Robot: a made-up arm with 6 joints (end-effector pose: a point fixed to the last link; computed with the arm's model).
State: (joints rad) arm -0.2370 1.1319 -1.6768 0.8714 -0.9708 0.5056
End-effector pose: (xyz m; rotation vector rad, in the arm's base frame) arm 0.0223 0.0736 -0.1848 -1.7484 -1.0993 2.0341
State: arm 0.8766 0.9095 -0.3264 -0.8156 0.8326 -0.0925
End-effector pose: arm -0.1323 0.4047 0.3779 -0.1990 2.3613 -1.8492
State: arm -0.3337 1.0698 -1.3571 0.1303 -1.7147 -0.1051
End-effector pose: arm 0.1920 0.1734 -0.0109 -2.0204 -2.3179 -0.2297
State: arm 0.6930 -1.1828 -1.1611 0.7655 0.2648 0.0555
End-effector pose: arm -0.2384 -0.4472 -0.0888 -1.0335 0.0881 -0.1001
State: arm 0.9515 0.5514 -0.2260 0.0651 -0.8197 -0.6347
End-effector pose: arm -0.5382 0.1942 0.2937 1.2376 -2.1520 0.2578
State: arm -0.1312 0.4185 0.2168 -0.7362 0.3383 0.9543
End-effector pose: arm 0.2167 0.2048 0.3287 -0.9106 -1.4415 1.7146
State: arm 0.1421 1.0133 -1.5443 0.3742 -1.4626 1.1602
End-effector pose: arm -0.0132 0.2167 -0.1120 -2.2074 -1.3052 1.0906
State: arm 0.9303 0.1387 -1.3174 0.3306 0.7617 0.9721
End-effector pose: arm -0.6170 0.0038 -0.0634 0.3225 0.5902 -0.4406
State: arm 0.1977 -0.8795 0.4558 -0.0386 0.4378 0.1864
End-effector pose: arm -0.5306 0.0547 0.4192 -2.1549 1.2513 -1.3463
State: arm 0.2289 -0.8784 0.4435 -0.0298 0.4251 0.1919
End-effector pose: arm -0.5367 0.0385 0.4191 -2.1545 1.2195 -1.3341
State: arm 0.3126 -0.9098 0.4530 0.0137 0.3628 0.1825
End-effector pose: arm -0.5456 -0.0179 0.4252 -2.2490 1.0755 -1.3040
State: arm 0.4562 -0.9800 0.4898 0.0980 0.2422 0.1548
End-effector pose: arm -0.5369 -0.1172 0.4400 -2.4261 0.7736 -1.2708
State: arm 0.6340 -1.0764 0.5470 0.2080 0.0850 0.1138
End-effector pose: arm -0.4874 -0.2251 0.4619 -2.5917 0.3320 -1.2680
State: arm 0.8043 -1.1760 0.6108 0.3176 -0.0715 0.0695
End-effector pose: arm -0.4091 -0.2979 0.4852 -2.6575 -0.1468 -1.3097
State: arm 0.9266 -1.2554 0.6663 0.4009 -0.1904 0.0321
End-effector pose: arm -0.3415 -0.3253 0.5034 -2.6323 -0.5225 -1.3724
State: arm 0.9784 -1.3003 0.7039 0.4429 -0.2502 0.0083
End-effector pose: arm -0.3099 -0.3276 0.5133 -2.5991 -0.7150 -1.4221
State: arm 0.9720 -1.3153 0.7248 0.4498 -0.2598 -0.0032
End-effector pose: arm -0.3089 -0.3228 0.5164 -2.6047 -0.7551 -1.4479
